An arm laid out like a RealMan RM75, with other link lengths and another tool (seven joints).
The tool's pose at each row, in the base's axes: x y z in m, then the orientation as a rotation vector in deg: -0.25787 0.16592 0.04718 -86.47 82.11 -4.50; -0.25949 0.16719 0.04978 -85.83 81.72 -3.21; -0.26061 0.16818 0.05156 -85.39 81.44 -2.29; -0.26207 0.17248 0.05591 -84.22 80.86 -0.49; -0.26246 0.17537 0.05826 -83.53 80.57 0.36; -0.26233 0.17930 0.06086 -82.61 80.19 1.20; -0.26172 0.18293 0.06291 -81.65 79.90 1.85; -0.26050 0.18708 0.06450 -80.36 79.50 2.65; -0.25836 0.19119 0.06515 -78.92 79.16 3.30; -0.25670 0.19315 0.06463 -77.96 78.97 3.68; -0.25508 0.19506 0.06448 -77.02 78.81 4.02; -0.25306 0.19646 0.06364 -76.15 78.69 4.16; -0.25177 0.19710 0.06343 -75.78 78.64 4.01; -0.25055 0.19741 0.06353 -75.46 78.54 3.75
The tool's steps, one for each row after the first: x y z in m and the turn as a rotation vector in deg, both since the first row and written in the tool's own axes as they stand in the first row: -0.00291 -0.00032 -0.00155 -0.03 -1.13 0.67; -0.00500 -0.00050 -0.00255 -0.07 -1.92 1.14; -0.01120 -0.00146 -0.00306 0.07 -3.59 2.21; -0.01487 -0.00213 -0.00274 0.24 -4.42 2.78; -0.01933 -0.00312 -0.00159 0.60 -5.37 3.43; -0.02312 -0.00415 -0.00005 1.05 -6.16 4.06; -0.02687 -0.00518 0.00242 1.69 -7.20 4.88; -0.02979 -0.00625 0.00591 2.49 -8.15 5.75; -0.03054 -0.00666 0.00839 3.04 -8.73 6.33; -0.03146 -0.00730 0.01063 3.58 -9.26 6.90; -0.03149 -0.00787 0.01317 4.17 -9.64 7.37; -0.03149 -0.00850 0.01448 4.53 -9.69 7.48; -0.03143 -0.00937 0.01539 4.92 -9.71 7.49
